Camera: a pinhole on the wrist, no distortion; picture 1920 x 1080 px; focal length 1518.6 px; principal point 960.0 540.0 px. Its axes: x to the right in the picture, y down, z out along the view. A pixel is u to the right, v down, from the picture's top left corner.
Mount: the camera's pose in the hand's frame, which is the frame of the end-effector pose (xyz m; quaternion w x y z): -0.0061 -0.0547 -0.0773 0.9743 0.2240 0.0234 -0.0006
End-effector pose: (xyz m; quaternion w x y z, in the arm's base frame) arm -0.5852 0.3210 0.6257 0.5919 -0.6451 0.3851 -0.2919
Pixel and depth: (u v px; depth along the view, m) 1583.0 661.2 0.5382
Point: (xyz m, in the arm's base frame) -0.0745 0.3436 0.7993
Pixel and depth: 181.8 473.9 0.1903
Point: -0.5350 0.4524 0.7655
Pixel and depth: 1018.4 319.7 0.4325
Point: -0.2884 0.4496 0.8832
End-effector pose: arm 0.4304 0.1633 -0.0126 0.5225 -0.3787 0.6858 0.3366
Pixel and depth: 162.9 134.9 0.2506
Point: 0.7056 0.1818 0.0675
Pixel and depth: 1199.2 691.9 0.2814
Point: 0.6399 0.2401 -0.1147
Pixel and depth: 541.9 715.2 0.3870
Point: 0.7430 0.3422 0.0000
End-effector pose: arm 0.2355 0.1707 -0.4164 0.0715 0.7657 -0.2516 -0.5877
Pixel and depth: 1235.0 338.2 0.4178
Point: 0.0847 0.4270 -0.6891
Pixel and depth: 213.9 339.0 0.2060
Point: 0.1747 0.3823 -0.4306
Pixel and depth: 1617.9 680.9 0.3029
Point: 0.1210 0.2814 -0.6617
